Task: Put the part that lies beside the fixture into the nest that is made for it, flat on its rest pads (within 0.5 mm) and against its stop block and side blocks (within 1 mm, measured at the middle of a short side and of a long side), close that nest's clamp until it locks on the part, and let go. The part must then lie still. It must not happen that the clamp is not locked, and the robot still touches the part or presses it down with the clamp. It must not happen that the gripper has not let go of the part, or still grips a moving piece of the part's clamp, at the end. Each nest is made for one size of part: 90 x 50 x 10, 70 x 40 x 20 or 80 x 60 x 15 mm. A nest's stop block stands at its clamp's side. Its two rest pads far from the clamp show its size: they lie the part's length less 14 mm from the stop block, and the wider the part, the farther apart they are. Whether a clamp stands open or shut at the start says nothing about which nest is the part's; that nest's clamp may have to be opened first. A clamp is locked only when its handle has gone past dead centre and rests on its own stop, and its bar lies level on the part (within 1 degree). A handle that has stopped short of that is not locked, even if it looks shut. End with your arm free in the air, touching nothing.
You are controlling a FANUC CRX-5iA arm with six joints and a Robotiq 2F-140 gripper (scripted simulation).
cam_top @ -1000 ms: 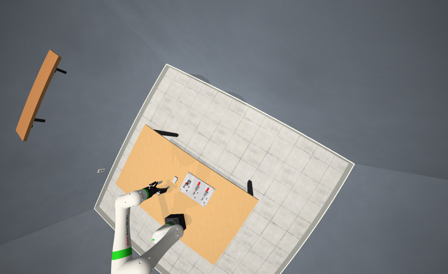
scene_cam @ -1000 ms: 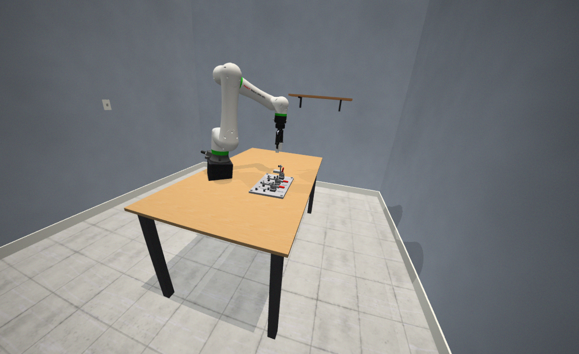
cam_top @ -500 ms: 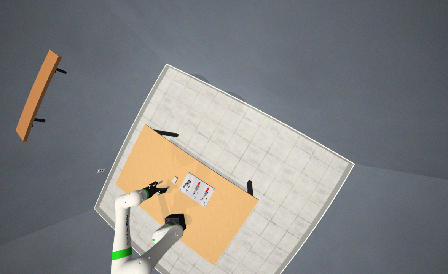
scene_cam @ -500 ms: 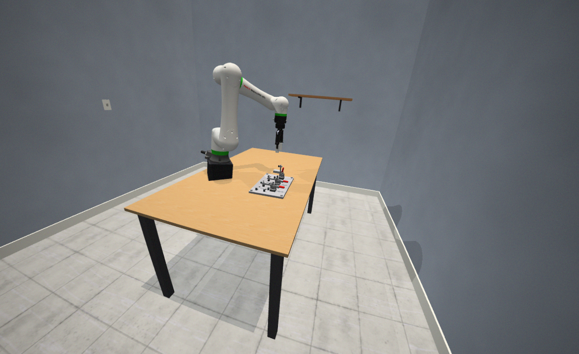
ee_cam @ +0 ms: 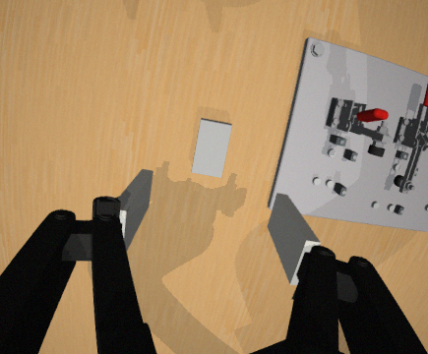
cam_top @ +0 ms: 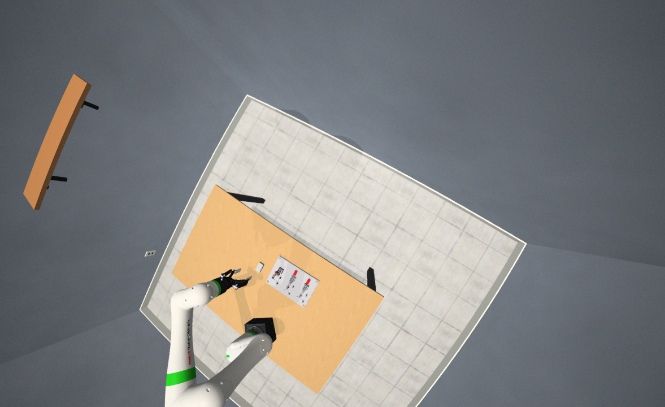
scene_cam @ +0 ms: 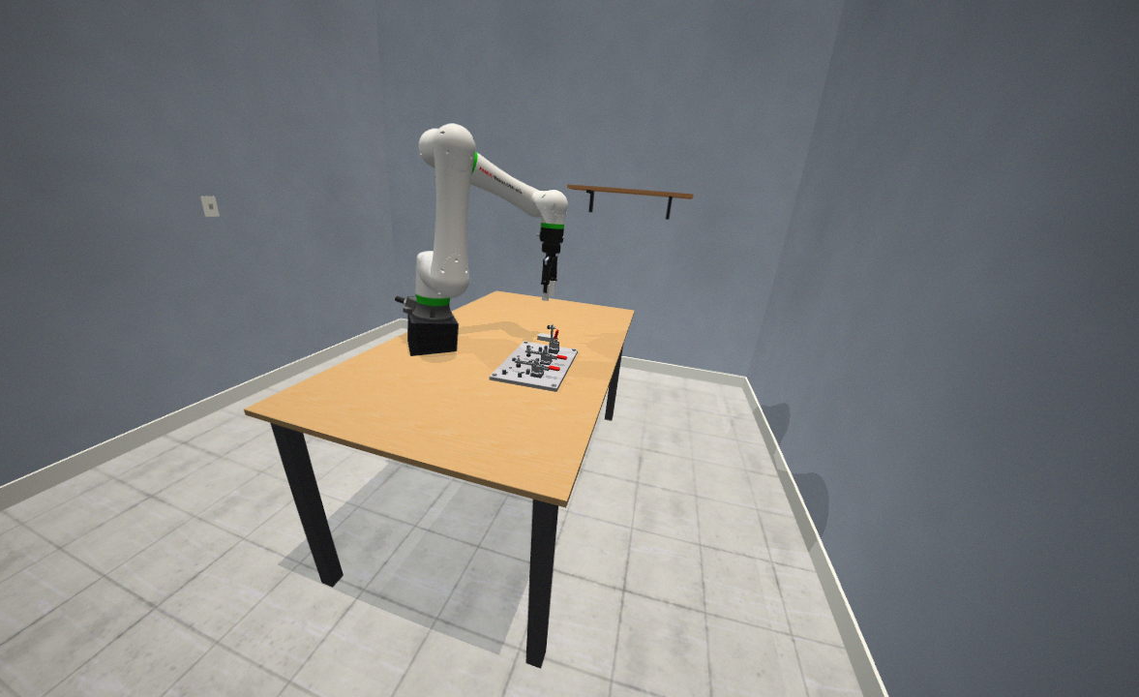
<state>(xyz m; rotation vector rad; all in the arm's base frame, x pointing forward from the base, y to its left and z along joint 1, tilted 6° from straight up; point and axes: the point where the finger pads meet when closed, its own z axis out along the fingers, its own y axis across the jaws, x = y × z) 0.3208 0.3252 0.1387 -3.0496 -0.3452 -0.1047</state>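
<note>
Right now my hand is 20 cm above the grey rectangular part. Round my hand: fixture plate (25 cm to the right, 21 cm below, 11 cm ahead).
</note>
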